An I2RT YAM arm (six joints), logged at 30 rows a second.
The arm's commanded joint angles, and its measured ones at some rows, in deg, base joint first. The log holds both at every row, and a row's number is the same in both.
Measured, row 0: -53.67, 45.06, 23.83, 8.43, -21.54, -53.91
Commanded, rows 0 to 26: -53.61, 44.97, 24.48, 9.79, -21.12, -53.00; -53.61, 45.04, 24.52, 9.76, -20.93, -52.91; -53.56, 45.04, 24.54, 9.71, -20.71, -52.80; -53.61, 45.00, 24.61, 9.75, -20.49, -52.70; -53.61, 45.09, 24.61, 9.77, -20.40, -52.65; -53.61, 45.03, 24.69, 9.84, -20.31, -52.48; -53.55, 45.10, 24.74, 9.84, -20.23, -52.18; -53.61, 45.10, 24.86, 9.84, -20.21, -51.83; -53.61, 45.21, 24.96, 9.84, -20.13, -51.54; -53.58, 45.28, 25.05, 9.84, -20.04, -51.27; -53.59, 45.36, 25.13, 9.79, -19.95, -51.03; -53.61, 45.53, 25.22, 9.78, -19.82, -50.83; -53.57, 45.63, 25.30, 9.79, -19.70, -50.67; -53.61, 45.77, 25.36, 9.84, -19.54, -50.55; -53.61, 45.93, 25.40, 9.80, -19.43, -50.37; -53.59, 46.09, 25.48, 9.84, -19.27, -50.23; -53.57, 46.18, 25.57, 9.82, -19.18, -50.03; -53.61, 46.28, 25.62, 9.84, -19.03, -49.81; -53.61, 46.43, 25.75, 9.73, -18.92, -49.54; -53.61, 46.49, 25.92, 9.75, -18.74, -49.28; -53.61, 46.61, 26.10, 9.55, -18.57, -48.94; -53.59, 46.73, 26.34, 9.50, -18.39, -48.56; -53.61, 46.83, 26.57, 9.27, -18.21, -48.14; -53.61, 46.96, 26.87, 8.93, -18.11, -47.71; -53.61, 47.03, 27.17, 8.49, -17.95, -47.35; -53.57, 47.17, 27.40, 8.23, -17.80, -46.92; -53.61, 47.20, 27.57, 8.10, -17.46, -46.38
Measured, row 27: -53.67, 47.03, 26.85, 8.21, -18.37, -48.58
